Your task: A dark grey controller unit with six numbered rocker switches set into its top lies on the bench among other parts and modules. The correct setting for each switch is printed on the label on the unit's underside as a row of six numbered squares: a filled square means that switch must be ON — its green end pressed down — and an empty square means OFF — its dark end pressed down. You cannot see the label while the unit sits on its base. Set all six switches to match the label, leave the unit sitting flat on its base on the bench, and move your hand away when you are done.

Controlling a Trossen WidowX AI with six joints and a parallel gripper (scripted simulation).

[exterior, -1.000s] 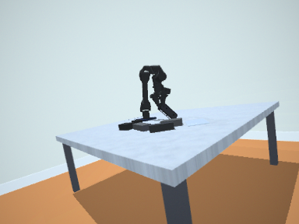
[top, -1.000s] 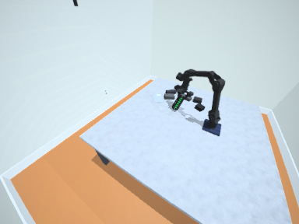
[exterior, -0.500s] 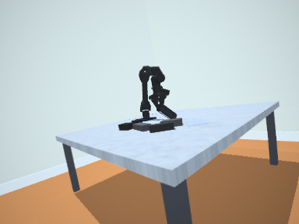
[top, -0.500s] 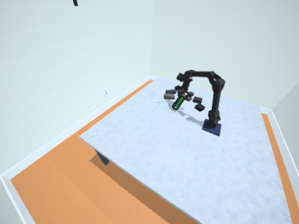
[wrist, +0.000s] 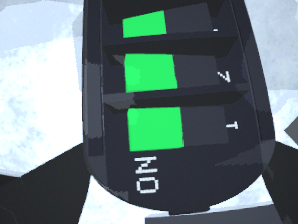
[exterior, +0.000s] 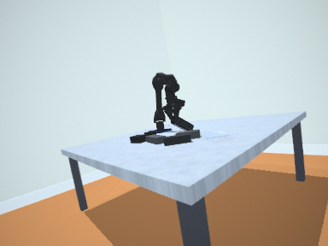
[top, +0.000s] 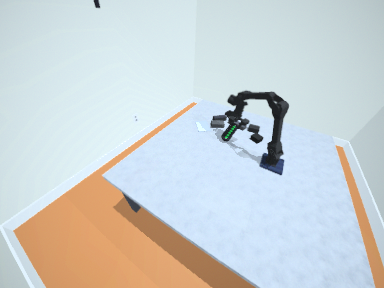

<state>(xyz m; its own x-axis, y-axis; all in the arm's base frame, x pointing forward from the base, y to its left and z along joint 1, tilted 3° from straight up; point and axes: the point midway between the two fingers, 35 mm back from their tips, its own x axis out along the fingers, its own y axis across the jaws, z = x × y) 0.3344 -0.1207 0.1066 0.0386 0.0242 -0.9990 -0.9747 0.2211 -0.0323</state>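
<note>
Right now the bar is 17 cm to the right of my gripper tip, 7 cm below it and 3 cm ahead of it. Also, from my gripper tip: white sheet 26 cm ahead, 9 cm below, 3 cm to the left; then block 16 cm ahead, 7 cm below, 6 cm to the right.
</note>
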